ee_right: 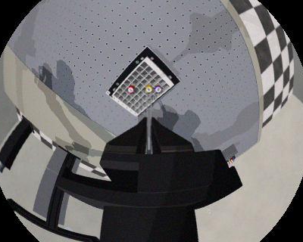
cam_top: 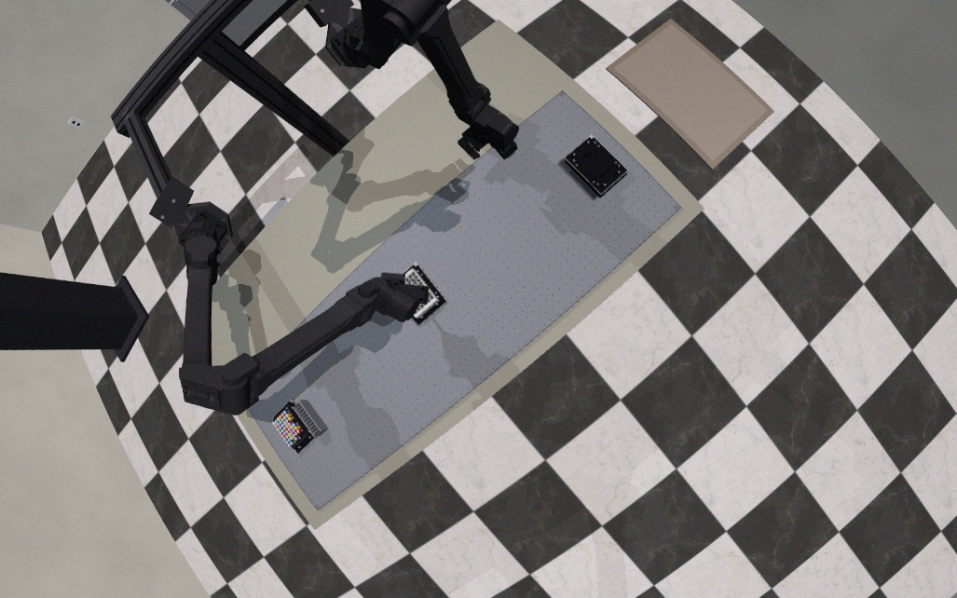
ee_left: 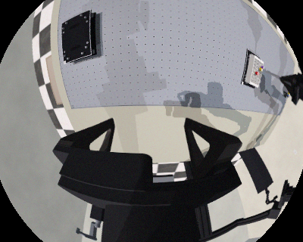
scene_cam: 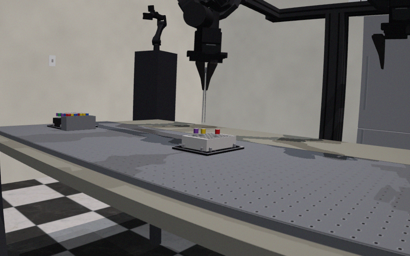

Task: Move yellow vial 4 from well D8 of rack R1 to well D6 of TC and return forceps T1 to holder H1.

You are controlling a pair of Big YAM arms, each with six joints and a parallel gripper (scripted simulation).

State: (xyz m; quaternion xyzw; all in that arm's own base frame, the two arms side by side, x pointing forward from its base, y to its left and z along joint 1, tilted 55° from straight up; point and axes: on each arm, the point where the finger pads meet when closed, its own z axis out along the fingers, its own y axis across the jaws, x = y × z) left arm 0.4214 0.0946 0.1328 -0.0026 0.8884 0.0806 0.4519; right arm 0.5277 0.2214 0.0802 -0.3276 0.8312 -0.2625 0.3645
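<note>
The white tube carrier TC is 20 mm behind my right hand, 10 mm to the left of it and 140 mm below it. Also, from my right hand: grey holder H1: 30 mm behind, 560 mm to the right, 150 mm below.
</note>
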